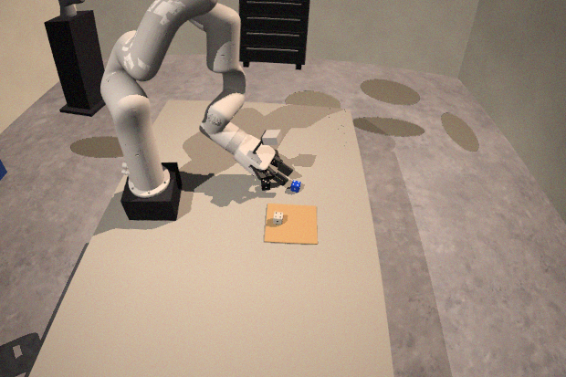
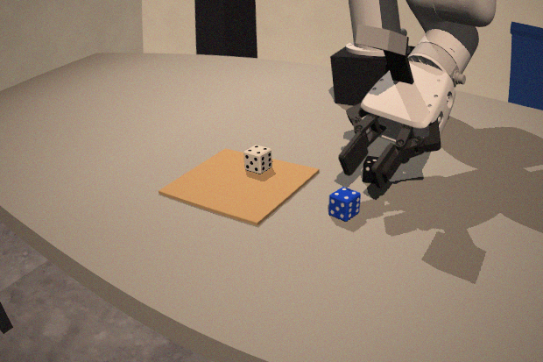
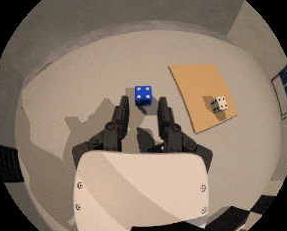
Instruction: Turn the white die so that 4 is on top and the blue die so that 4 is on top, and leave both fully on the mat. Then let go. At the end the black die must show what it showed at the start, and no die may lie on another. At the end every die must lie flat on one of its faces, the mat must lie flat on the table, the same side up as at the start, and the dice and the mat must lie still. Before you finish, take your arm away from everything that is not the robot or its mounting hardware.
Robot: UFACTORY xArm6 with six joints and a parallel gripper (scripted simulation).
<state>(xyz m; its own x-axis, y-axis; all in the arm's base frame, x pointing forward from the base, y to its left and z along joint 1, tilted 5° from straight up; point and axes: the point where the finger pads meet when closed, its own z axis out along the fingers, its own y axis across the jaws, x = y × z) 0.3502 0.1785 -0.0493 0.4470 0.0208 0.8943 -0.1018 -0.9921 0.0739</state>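
Now: the blue die 40 mm below my hand and 40 mm ahead of it. The rest, counted from my hand: white die: 150 mm to the right, 30 mm below, 20 mm ahead; orange mat: 140 mm to the right, 60 mm ahead, 50 mm below; black die: 50 mm behind, 40 mm below, 20 mm to the right.
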